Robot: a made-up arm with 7 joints. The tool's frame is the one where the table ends. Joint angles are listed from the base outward.
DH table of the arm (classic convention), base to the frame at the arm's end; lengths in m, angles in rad. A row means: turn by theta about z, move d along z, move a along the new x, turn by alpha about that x. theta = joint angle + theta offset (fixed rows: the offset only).
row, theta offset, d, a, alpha
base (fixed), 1.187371, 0, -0.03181, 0
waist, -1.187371, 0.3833, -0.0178, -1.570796
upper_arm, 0, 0.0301, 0.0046, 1.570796
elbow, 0, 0.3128, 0.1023, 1.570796
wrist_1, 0, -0.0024, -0.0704, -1.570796
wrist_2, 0, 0.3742, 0.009, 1.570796
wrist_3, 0, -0.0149, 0.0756, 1.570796
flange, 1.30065, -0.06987, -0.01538, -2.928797
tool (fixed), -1.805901, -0.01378, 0, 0
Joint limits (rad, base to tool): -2.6..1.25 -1.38..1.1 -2.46..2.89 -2.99..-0.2 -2..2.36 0.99..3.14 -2.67..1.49
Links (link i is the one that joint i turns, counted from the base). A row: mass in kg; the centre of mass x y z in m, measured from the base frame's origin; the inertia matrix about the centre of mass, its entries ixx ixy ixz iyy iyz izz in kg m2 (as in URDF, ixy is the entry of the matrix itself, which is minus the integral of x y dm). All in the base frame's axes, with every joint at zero. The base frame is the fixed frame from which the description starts. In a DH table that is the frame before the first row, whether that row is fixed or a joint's. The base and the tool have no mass.
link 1: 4.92; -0.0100 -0.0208 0.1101; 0.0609 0 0.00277 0.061 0 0.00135
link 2: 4.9; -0.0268 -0.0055 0.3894; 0.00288 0 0 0.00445 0 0.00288
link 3: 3.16; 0.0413 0.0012 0.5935; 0.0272 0 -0.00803 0.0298 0 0.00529
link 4: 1.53; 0.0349 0.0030 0.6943; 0.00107 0.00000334 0 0.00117 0 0.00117
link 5: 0.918; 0.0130 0.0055 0.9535; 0.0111 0 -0.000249 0.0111 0 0.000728
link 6: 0.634; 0.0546 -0.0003 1.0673; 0.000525 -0.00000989 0 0.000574 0 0.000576
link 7: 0.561; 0.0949 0.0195 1.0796; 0.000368 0 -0.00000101 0.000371 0.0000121 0.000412
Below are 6 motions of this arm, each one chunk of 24 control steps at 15 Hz.
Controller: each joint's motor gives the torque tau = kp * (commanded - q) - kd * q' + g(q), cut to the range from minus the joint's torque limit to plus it. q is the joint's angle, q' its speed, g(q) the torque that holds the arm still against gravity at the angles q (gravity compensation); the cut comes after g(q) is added. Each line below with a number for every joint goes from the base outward.
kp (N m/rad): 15 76 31 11 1.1 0.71 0.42
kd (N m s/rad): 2.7 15 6.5 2.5 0.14 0.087 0.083
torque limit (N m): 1.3 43 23 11 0.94 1 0.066
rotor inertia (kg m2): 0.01 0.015 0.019 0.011 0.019 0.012 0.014
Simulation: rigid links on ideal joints. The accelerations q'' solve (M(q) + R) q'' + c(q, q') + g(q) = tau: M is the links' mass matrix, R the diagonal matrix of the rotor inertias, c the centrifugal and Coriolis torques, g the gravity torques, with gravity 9.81 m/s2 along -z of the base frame. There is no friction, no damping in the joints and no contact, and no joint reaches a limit. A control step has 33 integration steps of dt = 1/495 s. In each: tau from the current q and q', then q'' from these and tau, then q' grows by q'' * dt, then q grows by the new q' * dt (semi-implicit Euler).
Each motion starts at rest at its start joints. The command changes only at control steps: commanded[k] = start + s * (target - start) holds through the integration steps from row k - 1 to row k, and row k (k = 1, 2, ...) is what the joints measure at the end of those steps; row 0 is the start. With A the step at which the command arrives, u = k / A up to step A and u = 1 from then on. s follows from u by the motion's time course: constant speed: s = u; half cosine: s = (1 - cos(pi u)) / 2; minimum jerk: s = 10 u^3 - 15 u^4 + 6 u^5; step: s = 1 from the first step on.
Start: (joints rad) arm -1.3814 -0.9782 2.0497 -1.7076 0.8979 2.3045 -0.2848
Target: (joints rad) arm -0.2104 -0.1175 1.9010 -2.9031 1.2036 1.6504 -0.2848
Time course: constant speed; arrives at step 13
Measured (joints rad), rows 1 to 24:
1: -1.3729 -0.9646 2.0496 -1.7272 0.8975 2.2954 -0.2849
2: -1.3507 -0.9352 2.0448 -1.7702 0.9014 2.2684 -0.2851
3: -1.3158 -0.8935 2.0354 -1.8285 0.9142 2.2266 -0.2850
4: -1.2701 -0.8432 2.0226 -1.8955 0.9368 2.1777 -0.2846
5: -1.2144 -0.7869 2.0078 -1.9674 0.9673 2.1292 -0.2837
6: -1.1487 -0.7268 1.9920 -2.0426 1.0023 2.0860 -0.2824
7: -1.0728 -0.6644 1.9762 -2.1200 1.0386 2.0500 -0.2810
8: -0.9857 -0.6007 1.9610 -2.1991 1.0733 2.0195 -0.2795
9: -0.8868 -0.5364 1.9471 -2.2792 1.1051 1.9916 -0.2782
10: -0.7771 -0.4719 1.9361 -2.3589 1.1327 1.9618 -0.2773
11: -0.6595 -0.4077 1.9291 -2.4369 1.1557 1.9242 -0.2770
12: -0.5375 -0.3437 1.9257 -2.5134 1.1739 1.8730 -0.2776
13: -0.4137 -0.2797 1.9242 -2.5895 1.1887 1.8060 -0.2791
14: -0.3003 -0.2303 1.9260 -2.6571 1.1991 1.7178 -0.2817
15: -0.1988 -0.1965 1.9285 -2.7140 1.2042 1.6199 -0.2846
16: -0.1089 -0.1734 1.9307 -2.7613 1.2054 1.5299 -0.2871
17: -0.0308 -0.1575 1.9322 -2.7999 1.2036 1.4603 -0.2890
18: 0.0345 -0.1467 1.9332 -2.8311 1.2000 1.4170 -0.2900
19: 0.0855 -0.1394 1.9337 -2.8558 1.1955 1.3998 -0.2902
20: 0.1205 -0.1345 1.9339 -2.8748 1.1910 1.4044 -0.2897
21: 0.1380 -0.1313 1.9338 -2.8890 1.1872 1.4240 -0.2888
22: 0.1370 -0.1292 1.9337 -2.8988 1.1846 1.4516 -0.2877
23: 0.1166 -0.1280 1.9335 -2.9047 1.1836 1.4810 -0.2867
24: 0.0763 -0.1272 1.9334 -2.9070 1.1841 1.5076 -0.2859

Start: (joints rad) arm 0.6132 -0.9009 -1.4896 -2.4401 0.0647 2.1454 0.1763
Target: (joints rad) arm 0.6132 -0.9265 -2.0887 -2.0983 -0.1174 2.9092 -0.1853
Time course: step
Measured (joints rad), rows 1 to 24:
1: 0.6520 -0.8922 -1.5795 -2.4027 0.0094 2.1949 0.1629
2: 0.7138 -0.8995 -1.7133 -2.3364 -0.0681 2.3270 0.1315
3: 0.7640 -0.9121 -1.8273 -2.2706 -0.1200 2.5000 0.0853
4: 0.7925 -0.9222 -1.9107 -2.2175 -0.1387 2.6696 0.0272
5: 0.7986 -0.9282 -1.9671 -2.1798 -0.1341 2.8073 -0.0342
6: 0.7854 -0.9309 -2.0038 -2.1550 -0.1200 2.9015 -0.0913
7: 0.7568 -0.9315 -2.0274 -2.1391 -0.1070 2.9530 -0.1398
8: 0.7197 -0.9310 -2.0448 -2.1266 -0.0994 2.9719 -0.1773
9: 0.6808 -0.9303 -2.0591 -2.1147 -0.0956 2.9711 -0.2033
10: 0.6437 -0.9298 -2.0713 -2.1031 -0.0933 2.9609 -0.2187
11: 0.6109 -0.9293 -2.0814 -2.0926 -0.0905 2.9491 -0.2251
12: 0.5836 -0.9289 -2.0896 -2.0839 -0.0867 2.9404 -0.2247
13: 0.5618 -0.9286 -2.0954 -2.0777 -0.0825 2.9361 -0.2196
14: 0.5455 -0.9282 -2.0995 -2.0737 -0.0790 2.9360 -0.2119
15: 0.5349 -0.9279 -2.1023 -2.0716 -0.0769 2.9393 -0.2032
16: 0.5304 -0.9276 -2.1041 -2.0706 -0.0763 2.9445 -0.1949
17: 0.5317 -0.9274 -2.1051 -2.0704 -0.0770 2.9501 -0.1877
18: 0.5376 -0.9273 -2.1049 -2.0714 -0.0792 2.9537 -0.1821
19: 0.5469 -0.9271 -2.1036 -2.0735 -0.0832 2.9538 -0.1783
20: 0.5584 -0.9270 -2.1015 -2.0764 -0.0889 2.9499 -0.1761
21: 0.5711 -0.9269 -2.0989 -2.0800 -0.0959 2.9423 -0.1755
22: 0.5841 -0.9267 -2.0961 -2.0839 -0.1037 2.9322 -0.1760
23: 0.5966 -0.9266 -2.0933 -2.0879 -0.1115 2.9207 -0.1774
24: 0.6081 -0.9266 -2.0907 -2.0919 -0.1189 2.9092 -0.1792

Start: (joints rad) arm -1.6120 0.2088 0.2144 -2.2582 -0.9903 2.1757 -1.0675
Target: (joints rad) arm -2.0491 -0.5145 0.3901 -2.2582 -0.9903 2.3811 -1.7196
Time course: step
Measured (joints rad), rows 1 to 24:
1: -1.6944 0.1081 0.2783 -2.3314 -0.9931 2.1439 -1.0734
2: -1.7902 -0.0637 0.3138 -2.3892 -1.0181 2.1190 -1.0963
3: -1.8764 -0.2052 0.3260 -2.3729 -1.0438 2.1271 -1.1390
4: -1.9473 -0.3072 0.3292 -2.3186 -1.0489 2.1607 -1.2007
5: -1.9998 -0.3788 0.3300 -2.2586 -1.0295 2.2108 -1.2811
6: -2.0333 -0.4287 0.3320 -2.2098 -0.9930 2.2703 -1.3788
7: -2.0501 -0.4630 0.3368 -2.1777 -0.9512 2.3337 -1.4816
8: -2.0543 -0.4859 0.3447 -2.1617 -0.9154 2.3948 -1.5768
9: -2.0508 -0.5006 0.3545 -2.1585 -0.8936 2.4471 -1.6566
10: -2.0439 -0.5097 0.3649 -2.1641 -0.8887 2.4851 -1.7173
11: -2.0368 -0.5149 0.3745 -2.1751 -0.8992 2.5060 -1.7586
12: -2.0313 -0.5175 0.3825 -2.1887 -0.9206 2.5097 -1.7822
13: -2.0282 -0.5185 0.3884 -2.2029 -0.9470 2.4989 -1.7914
14: -2.0277 -0.5184 0.3924 -2.2165 -0.9731 2.4778 -1.7899
15: -2.0293 -0.5177 0.3946 -2.2288 -0.9947 2.4510 -1.7813
16: -2.0324 -0.5167 0.3953 -2.2393 -1.0097 2.4229 -1.7689
17: -2.0366 -0.5157 0.3950 -2.2478 -1.0176 2.3969 -1.7553
18: -2.0410 -0.5147 0.3940 -2.2543 -1.0193 2.3752 -1.7422
19: -2.0451 -0.5139 0.3926 -2.2590 -1.0164 2.3592 -1.7310
20: -2.0487 -0.5133 0.3913 -2.2621 -1.0108 2.3491 -1.7222
21: -2.0514 -0.5130 0.3901 -2.2639 -1.0041 2.3446 -1.7159
22: -2.0532 -0.5128 0.3891 -2.2646 -0.9978 2.3448 -1.7121
23: -2.0541 -0.5128 0.3885 -2.2645 -0.9926 2.3486 -1.7102
24: -2.0543 -0.5130 0.3883 -2.2639 -0.9890 2.3547 -1.7100

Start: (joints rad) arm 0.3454 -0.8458 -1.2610 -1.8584 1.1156 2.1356 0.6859
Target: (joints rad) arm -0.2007 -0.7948 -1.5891 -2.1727 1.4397 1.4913 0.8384
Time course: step
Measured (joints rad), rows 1 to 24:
1: 0.3330 -0.8230 -1.3050 -1.8777 1.1303 2.0338 0.6921
2: 0.3073 -0.8076 -1.3684 -1.9322 1.1814 1.8397 0.7087
3: 0.2744 -0.8015 -1.4291 -2.0006 1.2592 1.6384 0.7333
4: 0.2354 -0.7999 -1.4790 -2.0683 1.3408 1.4809 0.7621
5: 0.1899 -0.7997 -1.5156 -2.1255 1.4063 1.3860 0.7914
6: 0.1374 -0.7996 -1.5402 -2.1675 1.4472 1.3491 0.8176
7: 0.0778 -0.7992 -1.5560 -2.1943 1.4648 1.3544 0.8386
8: 0.0118 -0.7986 -1.5662 -2.2081 1.4659 1.3840 0.8536
9: -0.0537 -0.7985 -1.5752 -2.2091 1.4584 1.4253 0.8627
10: -0.1129 -0.7990 -1.5841 -2.2002 1.4494 1.4722 0.8664
11: -0.1637 -0.7996 -1.5922 -2.1858 1.4433 1.5196 0.8659
12: -0.2056 -0.8002 -1.5988 -2.1702 1.4412 1.5623 0.8622
13: -0.2404 -0.8004 -1.6033 -2.1568 1.4423 1.5952 0.8567
14: -0.2686 -0.8003 -1.6059 -2.1467 1.4451 1.6152 0.8506
15: -0.2904 -0.8001 -1.6074 -2.1400 1.4480 1.6221 0.8447
16: -0.3053 -0.7997 -1.6080 -2.1360 1.4503 1.6183 0.8396
17: -0.3129 -0.7995 -1.6082 -2.1341 1.4516 1.6073 0.8358
18: -0.3127 -0.7992 -1.6081 -2.1335 1.4519 1.5928 0.8332
19: -0.3044 -0.7991 -1.6079 -2.1336 1.4515 1.5780 0.8317
20: -0.2899 -0.7988 -1.6069 -2.1351 1.4507 1.5641 0.8312
21: -0.2723 -0.7984 -1.6046 -2.1386 1.4494 1.5497 0.8313
22: -0.2535 -0.7977 -1.6015 -2.1439 1.4477 1.5340 0.8320
23: -0.2350 -0.7969 -1.5979 -2.1504 1.4455 1.5168 0.8331
24: -0.2179 -0.7960 -1.5943 -2.1574 1.4429 1.4990 0.8343

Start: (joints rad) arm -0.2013 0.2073 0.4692 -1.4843 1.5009 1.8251 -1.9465
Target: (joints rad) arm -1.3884 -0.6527 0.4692 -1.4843 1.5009 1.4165 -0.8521
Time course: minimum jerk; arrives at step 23
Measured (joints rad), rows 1 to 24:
1: -0.2014 0.2072 0.4693 -1.4844 1.5009 1.8250 -1.9464
2: -0.2024 0.2062 0.4696 -1.4854 1.5009 1.8238 -1.9460
3: -0.2055 0.2032 0.4705 -1.4882 1.5008 1.8198 -1.9443
4: -0.2126 0.1966 0.4722 -1.4934 1.5006 1.8108 -1.9398
5: -0.2255 0.1849 0.4748 -1.5010 1.5003 1.7945 -1.9308
6: -0.2464 0.1667 0.4781 -1.5105 1.4997 1.7698 -1.9151
7: -0.2771 0.1412 0.4818 -1.5206 1.4986 1.7363 -1.8909
8: -0.3194 0.1077 0.4855 -1.5301 1.4969 1.6955 -1.8565
9: -0.3745 0.0663 0.4885 -1.5375 1.4945 1.6501 -1.8110
10: -0.4435 0.0177 0.4901 -1.5416 1.4918 1.6038 -1.7541
11: -0.5263 -0.0373 0.4895 -1.5418 1.4893 1.5612 -1.6861
12: -0.6214 -0.0970 0.4858 -1.5381 1.4879 1.5283 -1.6084
13: -0.7259 -0.1596 0.4785 -1.5313 1.4886 1.5106 -1.5228
14: -0.8354 -0.2232 0.4679 -1.5228 1.4919 1.5119 -1.4318
15: -0.9445 -0.2860 0.4551 -1.5141 1.4974 1.5326 -1.3382
16: -1.0487 -0.3466 0.4423 -1.5061 1.5045 1.5682 -1.2452
17: -1.1429 -0.4034 0.4308 -1.4989 1.5119 1.6107 -1.1557
18: -1.2210 -0.4549 0.4217 -1.4925 1.5185 1.6520 -1.0728
19: -1.2803 -0.5005 0.4167 -1.4865 1.5233 1.6838 -0.9989
20: -1.3222 -0.5397 0.4168 -1.4802 1.5256 1.6971 -0.9362
21: -1.3492 -0.5723 0.4213 -1.4732 1.5252 1.6867 -0.8859
22: -1.3639 -0.5981 0.4290 -1.4660 1.5224 1.6526 -0.8487
23: -1.3699 -0.6174 0.4383 -1.4593 1.5180 1.5996 -0.8241
24: -1.3706 -0.6316 0.4477 -1.4543 1.5132 1.5356 -0.8108

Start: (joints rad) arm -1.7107 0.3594 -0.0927 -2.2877 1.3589 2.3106 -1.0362
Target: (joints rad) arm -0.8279 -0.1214 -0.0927 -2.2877 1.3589 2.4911 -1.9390
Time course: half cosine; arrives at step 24
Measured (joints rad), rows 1 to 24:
1: -1.7103 0.3591 -0.0929 -2.2879 1.3590 2.3105 -1.0364
2: -1.7087 0.3576 -0.0938 -2.2888 1.3593 2.3105 -1.0375
3: -1.7047 0.3542 -0.0954 -2.2905 1.3603 2.3111 -1.0407
4: -1.6971 0.3482 -0.0976 -2.2929 1.3623 2.3134 -1.0474
5: -1.6848 0.3393 -0.1003 -2.2957 1.3654 2.3183 -1.0587
6: -1.6668 0.3271 -0.1032 -2.2983 1.3691 2.3263 -1.0758
7: -1.6425 0.3117 -0.1059 -2.3005 1.3732 2.3372 -1.0993
8: -1.6114 0.2932 -0.1082 -2.3018 1.3770 2.3504 -1.1297
9: -1.5735 0.2718 -0.1098 -2.3019 1.3798 2.3649 -1.1670
10: -1.5291 0.2478 -0.1106 -2.3008 1.3811 2.3796 -1.2108
11: -1.4788 0.2216 -0.1104 -2.2985 1.3806 2.3933 -1.2604
12: -1.4234 0.1937 -0.1093 -2.2950 1.3781 2.4050 -1.3150
13: -1.3640 0.1645 -0.1071 -2.2907 1.3737 2.4141 -1.3735
14: -1.3019 0.1345 -0.1042 -2.2859 1.3677 2.4205 -1.4347
15: -1.2384 0.1042 -0.1005 -2.2809 1.3607 2.4244 -1.4973
16: -1.1750 0.0742 -0.0963 -2.2762 1.3532 2.4264 -1.5602
17: -1.1130 0.0448 -0.0919 -2.2720 1.3458 2.4273 -1.6220
18: -1.0540 0.0166 -0.0874 -2.2685 1.3390 2.4278 -1.6815
19: -0.9990 -0.0098 -0.0831 -2.2658 1.3334 2.4288 -1.7377
20: -0.9495 -0.0341 -0.0792 -2.2640 1.3292 2.4309 -1.7894
21: -0.9062 -0.0558 -0.0758 -2.2630 1.3265 2.4343 -1.8358
22: -0.8700 -0.0745 -0.0732 -2.2626 1.3252 2.4393 -1.8760
23: -0.8416 -0.0899 -0.0713 -2.2627 1.3251 2.4455 -1.9094
24: -0.8212 -0.1017 -0.0701 -2.2630 1.3261 2.4526 -1.9353

